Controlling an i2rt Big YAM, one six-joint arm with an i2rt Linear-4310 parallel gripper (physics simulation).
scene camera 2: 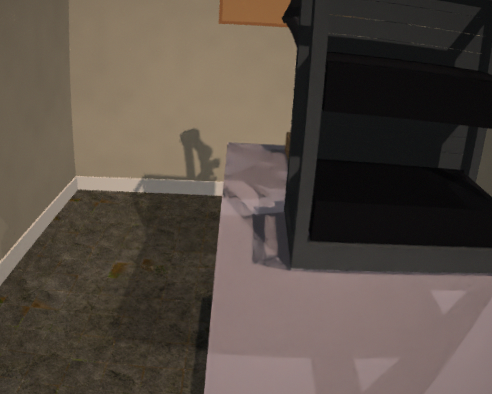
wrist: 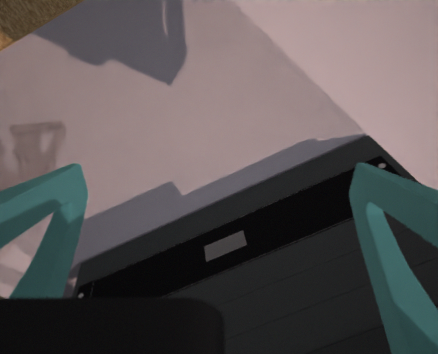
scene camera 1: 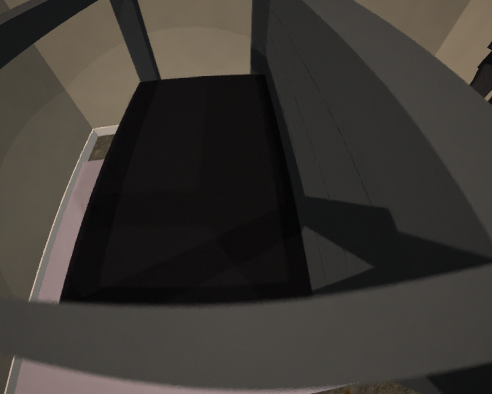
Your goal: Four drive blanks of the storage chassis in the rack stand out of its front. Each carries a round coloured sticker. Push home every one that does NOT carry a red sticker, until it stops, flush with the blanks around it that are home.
Observation:
In view: my gripper (wrist: 218,178) and a dark grey rack (scene camera 1: 317,218).
The dark grey rack shows as well in scene camera 2 (scene camera 2: 382,168) and in the wrist view (wrist: 281,260).

